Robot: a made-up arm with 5 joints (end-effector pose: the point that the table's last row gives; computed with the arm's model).
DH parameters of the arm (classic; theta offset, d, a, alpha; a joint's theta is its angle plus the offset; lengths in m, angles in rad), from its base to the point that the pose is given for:
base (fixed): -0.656 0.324 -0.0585 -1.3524
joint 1: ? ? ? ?
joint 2: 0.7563 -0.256 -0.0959 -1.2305
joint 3: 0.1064 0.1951 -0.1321 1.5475
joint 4: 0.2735 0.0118 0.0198 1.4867
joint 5: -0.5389 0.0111 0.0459 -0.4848
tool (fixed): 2.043 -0.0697 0 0
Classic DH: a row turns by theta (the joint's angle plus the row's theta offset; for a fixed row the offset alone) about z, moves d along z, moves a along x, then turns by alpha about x.
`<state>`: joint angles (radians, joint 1 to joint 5).
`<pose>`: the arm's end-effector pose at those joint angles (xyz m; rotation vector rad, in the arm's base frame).
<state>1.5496 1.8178 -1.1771 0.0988 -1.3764</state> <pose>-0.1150 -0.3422 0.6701 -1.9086 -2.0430 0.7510</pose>
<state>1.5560 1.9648 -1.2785 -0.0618 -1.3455</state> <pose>-0.0975 -0.3545 0.6525 -2.0677 -1.9367 0.9162</pose>
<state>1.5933 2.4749 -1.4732 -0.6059 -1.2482</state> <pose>-0.0311 -0.4048 0.5513 -2.1011 -1.5559 1.7264</pose>
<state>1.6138 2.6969 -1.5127 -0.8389 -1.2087</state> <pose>-0.0152 -0.4325 0.4933 1.8691 1.4347 -2.0626</pose>
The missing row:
joint 1: -1.0364 -0.3674 -0.0354 -1.0593
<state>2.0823 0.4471 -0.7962 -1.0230 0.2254</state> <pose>-0.3072 -0.4258 0.5694 1.1619 1.2032 1.4643</pose>
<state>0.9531 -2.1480 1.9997 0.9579 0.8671</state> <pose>-0.1713 -0.4132 0.2397 0.0195 -0.7109 1.2478</pose>
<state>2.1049 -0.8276 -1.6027 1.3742 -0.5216</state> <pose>-0.4239 -0.6624 0.3127 0.0719 -2.0313 -1.4744</pose>
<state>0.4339 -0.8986 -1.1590 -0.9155 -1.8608</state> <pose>-0.6444 -0.4441 0.1500 -0.5061 -0.3703 0.0299</pose>
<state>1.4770 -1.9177 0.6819 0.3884 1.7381</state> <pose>-0.3257 -0.4576 0.0980 -0.3776 0.5566 2.5640</pose>
